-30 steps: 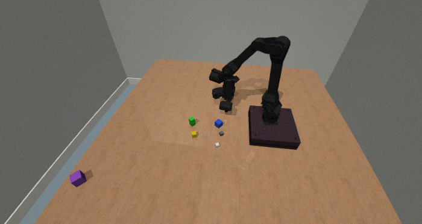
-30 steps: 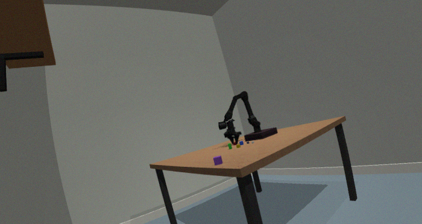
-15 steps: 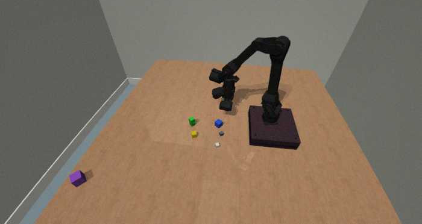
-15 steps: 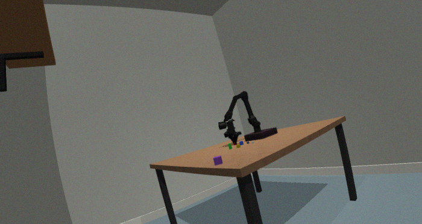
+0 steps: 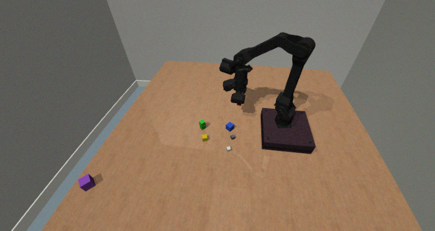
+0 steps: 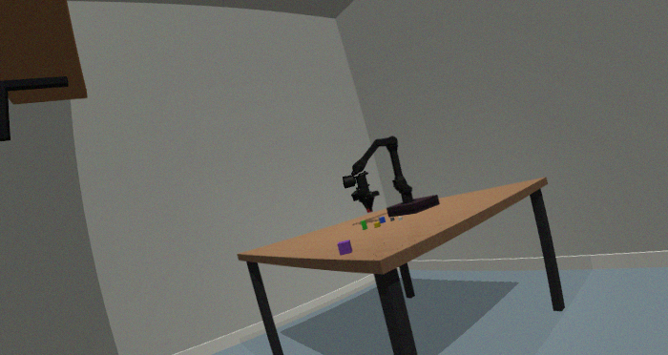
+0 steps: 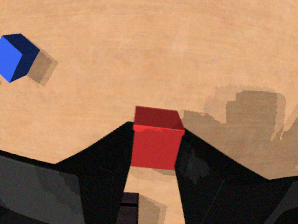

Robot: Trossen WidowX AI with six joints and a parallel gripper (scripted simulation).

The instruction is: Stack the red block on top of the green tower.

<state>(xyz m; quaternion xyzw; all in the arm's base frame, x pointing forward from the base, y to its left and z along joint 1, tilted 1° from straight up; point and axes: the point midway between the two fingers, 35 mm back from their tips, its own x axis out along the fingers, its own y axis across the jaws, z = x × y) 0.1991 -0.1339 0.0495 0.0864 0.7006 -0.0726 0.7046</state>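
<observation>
The yellow block is 170 mm ahead of my gripper tip, 180 mm to the left of it and 60 mm below it. Also, from my gripper tip: grey block: 40 mm ahead, 180 mm to the left, 60 mm below; then red block: right at my gripper tip; then blue block: 50 mm ahead, 120 mm to the left, 60 mm below.
</observation>
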